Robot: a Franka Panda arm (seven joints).
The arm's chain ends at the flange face. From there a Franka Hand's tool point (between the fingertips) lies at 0.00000 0.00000 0.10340 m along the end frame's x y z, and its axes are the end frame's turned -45 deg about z.
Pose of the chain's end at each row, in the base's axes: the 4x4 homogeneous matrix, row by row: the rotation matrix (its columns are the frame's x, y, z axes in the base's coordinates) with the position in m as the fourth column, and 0 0 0 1 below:
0.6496, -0.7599, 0.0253, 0.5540; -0.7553, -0.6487, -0.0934, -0.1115; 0.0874, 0.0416, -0.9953, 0.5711; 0, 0, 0, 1
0.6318, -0.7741, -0.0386, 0.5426; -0.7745, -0.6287, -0.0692, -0.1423; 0.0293, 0.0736, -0.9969, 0.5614; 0, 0, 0, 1
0.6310, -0.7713, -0.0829, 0.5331; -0.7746, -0.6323, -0.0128, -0.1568; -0.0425, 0.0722, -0.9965, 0.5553; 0, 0, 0, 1
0.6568, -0.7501, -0.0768, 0.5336; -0.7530, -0.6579, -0.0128, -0.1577; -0.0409, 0.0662, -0.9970, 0.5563; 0, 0, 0, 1
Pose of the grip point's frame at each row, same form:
0.9967, -0.0780, 0.0253, 0.5566; -0.0754, -0.9928, -0.0934, -0.1212; 0.0324, 0.0912, -0.9953, 0.4682; 0, 0, 0, 1
0.9941, -0.1006, -0.0386, 0.5386; -0.1031, -0.9922, -0.0692, -0.1495; -0.0313, 0.0728, -0.9969, 0.4583; 0, 0, 0, 1
0.9916, -0.0992, -0.0829, 0.5245; -0.1006, -0.9948, -0.0128, -0.1581; -0.0811, 0.0210, -0.9965, 0.4523; 0, 0, 0, 1
0.9948, -0.0660, -0.0768, 0.5257; -0.0672, -0.9977, -0.0128, -0.1590; -0.0757, 0.0179, -0.9970, 0.4532; 0, 0, 0, 1

